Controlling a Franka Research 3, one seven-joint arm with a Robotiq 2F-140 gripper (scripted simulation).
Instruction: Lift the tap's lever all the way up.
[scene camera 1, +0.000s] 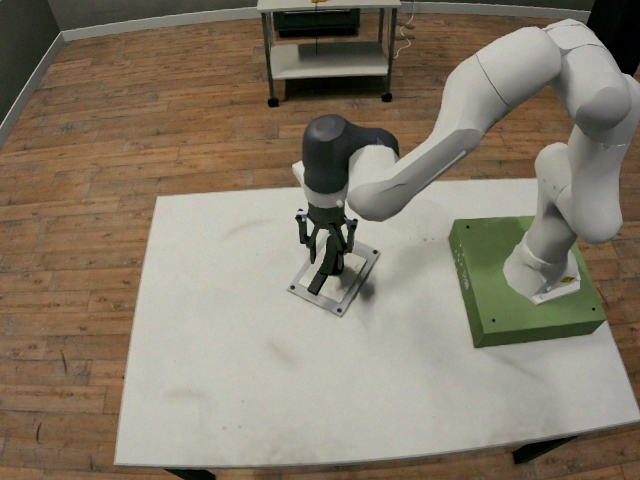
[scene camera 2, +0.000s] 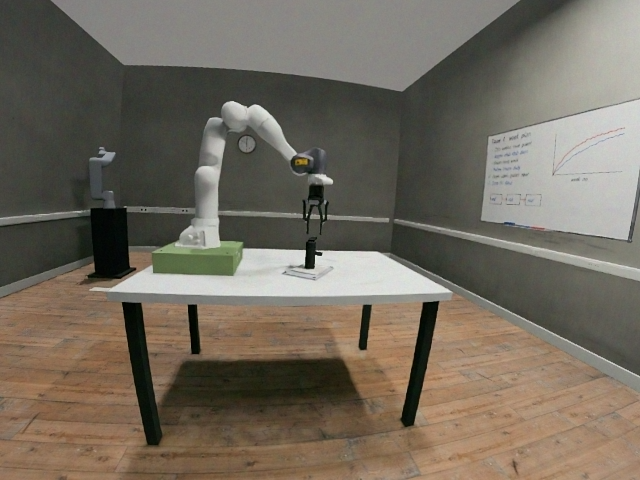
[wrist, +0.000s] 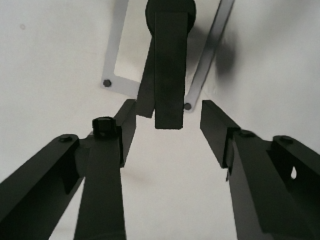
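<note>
You can see my gripper (scene camera 1: 327, 262) here, and the wrist view has my gripper (wrist: 168, 113) in it too.
</note>
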